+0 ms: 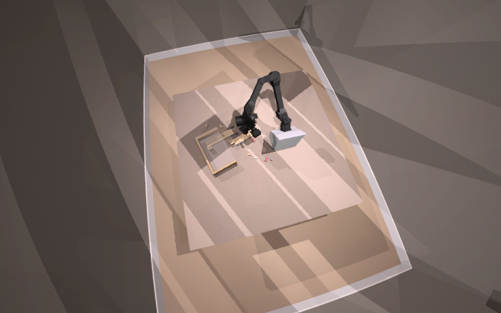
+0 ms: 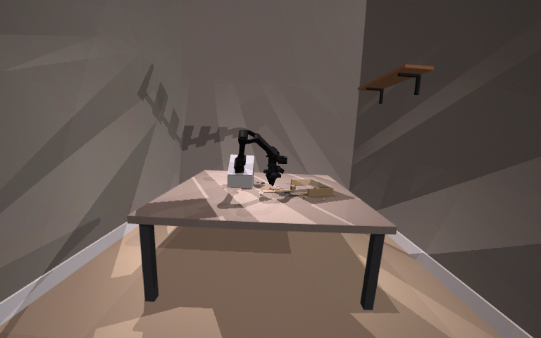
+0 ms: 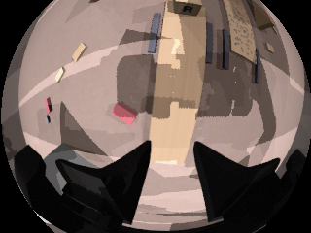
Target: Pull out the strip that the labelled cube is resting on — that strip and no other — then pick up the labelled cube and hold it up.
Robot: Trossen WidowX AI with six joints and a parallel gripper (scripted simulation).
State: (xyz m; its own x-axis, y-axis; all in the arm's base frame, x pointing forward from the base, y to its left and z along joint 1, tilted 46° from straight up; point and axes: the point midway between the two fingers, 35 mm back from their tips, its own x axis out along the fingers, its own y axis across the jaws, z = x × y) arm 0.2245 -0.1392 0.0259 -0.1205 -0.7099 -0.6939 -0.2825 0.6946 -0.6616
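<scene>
My gripper tip is now 60 mm short of the strip, 10 mm to the right of it and 40 mm above it.
</scene>
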